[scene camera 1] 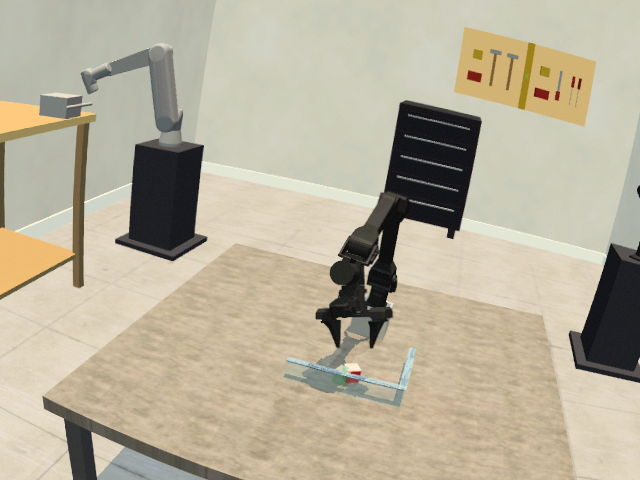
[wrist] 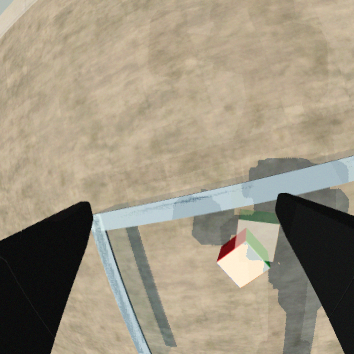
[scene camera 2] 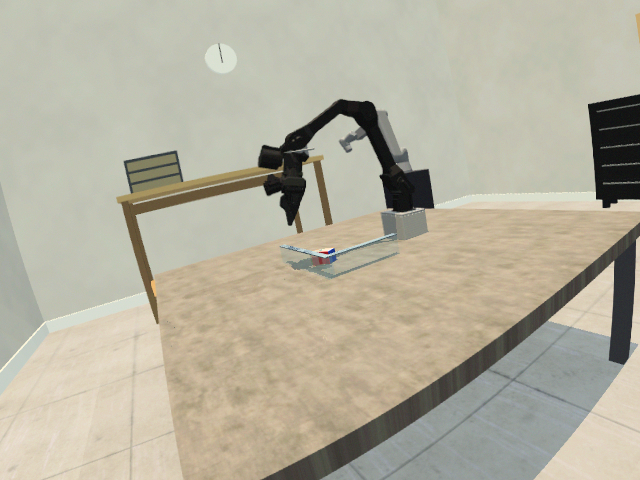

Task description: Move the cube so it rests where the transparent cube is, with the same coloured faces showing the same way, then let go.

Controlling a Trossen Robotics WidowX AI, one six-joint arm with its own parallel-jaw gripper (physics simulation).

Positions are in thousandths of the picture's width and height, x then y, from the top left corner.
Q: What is the gripper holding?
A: Nothing.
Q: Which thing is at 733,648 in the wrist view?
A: A transparent cube.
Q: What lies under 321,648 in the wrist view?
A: An L-shaped glassy rail.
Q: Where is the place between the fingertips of the gripper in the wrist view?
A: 524,583
